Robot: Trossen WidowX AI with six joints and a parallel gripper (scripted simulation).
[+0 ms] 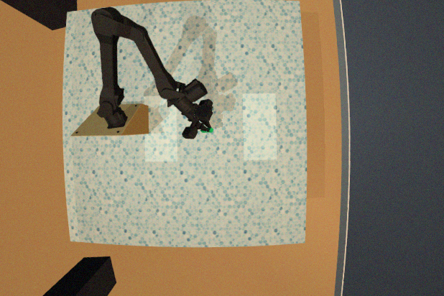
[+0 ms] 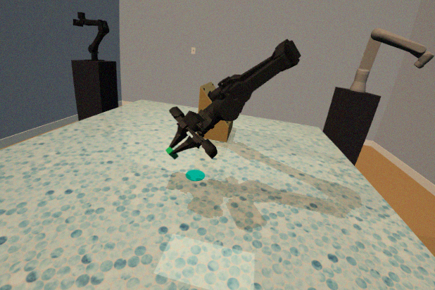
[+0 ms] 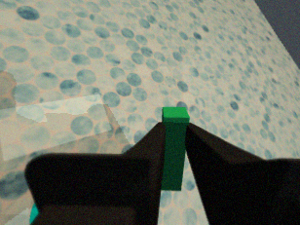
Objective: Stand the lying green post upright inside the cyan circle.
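My gripper tip is 20 mm past the cyan circle, 70 mm to the right of it and 80 mm above it. From my gripper tip the other things lie so: green post 10 mm behind, 10 mm below.
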